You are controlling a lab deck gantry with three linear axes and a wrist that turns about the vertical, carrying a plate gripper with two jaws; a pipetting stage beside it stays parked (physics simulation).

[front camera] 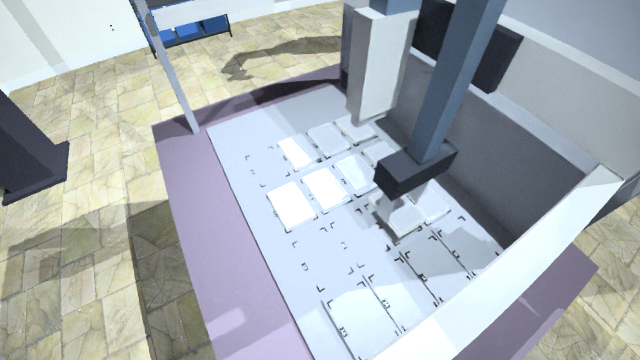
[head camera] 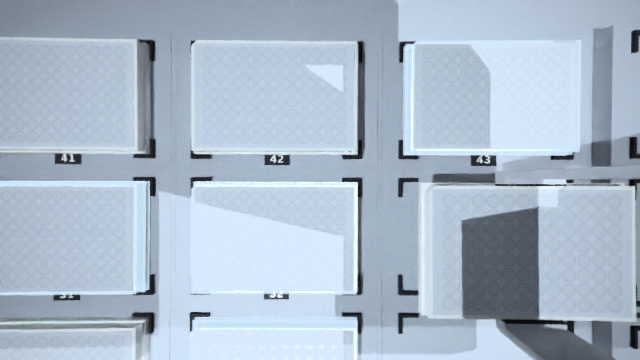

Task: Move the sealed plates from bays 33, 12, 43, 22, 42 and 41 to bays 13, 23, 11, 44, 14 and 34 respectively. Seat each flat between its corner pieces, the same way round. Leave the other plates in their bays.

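Seen in the pictures: gripper, between the fingertips: (front camera: 396, 208) (head camera: 524, 250); robot's base, origin of its link: (front camera: 244, 157).
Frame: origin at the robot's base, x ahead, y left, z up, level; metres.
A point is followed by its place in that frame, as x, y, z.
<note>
My gripper (front camera: 400, 216) @[0.397, 0.259, 0.045] (head camera: 532, 252) @[0.397, 0.259, 0.045] is shut on the sealed plate from bay 33, its jaws at the plate's two long edges. The held plate (front camera: 406, 220) @[0.436, 0.254, 0.052] (head camera: 585, 250) @[0.428, 0.261, 0.052] is level and raised above bay 33, hiding much of that bay. Sealed plates lie in bay 43 (front camera: 431, 201) @[0.418, 0.375, 0.014] (head camera: 530, 100) @[0.422, 0.363, 0.014], bay 42 (front camera: 378, 151) @[0.198, 0.363, 0.014] (head camera: 275, 100) @[0.233, 0.364, 0.014] and bay 41 (front camera: 355, 129) @[0.081, 0.359, 0.014] (head camera: 67, 95) @[0.080, 0.367, 0.014]. In the front view, plates lie in bay 12 (front camera: 290, 206) @[0.238, 0.042, 0.014] and bay 22 (front camera: 325, 190) @[0.241, 0.147, 0.014]. Bay 13 (front camera: 325, 257) @[0.399, 0.052, 0.000], bay 23 (front camera: 362, 237) @[0.401, 0.158, 0.000] and bay 11 hold no plate.
Plates lie in bay 31 (front camera: 327, 139) @[0.075, 0.255, 0.014] (head camera: 67, 240) @[0.080, 0.260, 0.014], bay 32 (front camera: 356, 173) @[0.235, 0.254, 0.015] (head camera: 275, 250) @[0.233, 0.252, 0.014] and bay 21 (front camera: 295, 152) @[0.074, 0.141, 0.014]. The parked pipetting stage (front camera: 382, 65) stands behind the gripper. A pale wall (front camera: 530, 250) @[0.618, 0.123, 0.400] runs along the near right side of the deck.
</note>
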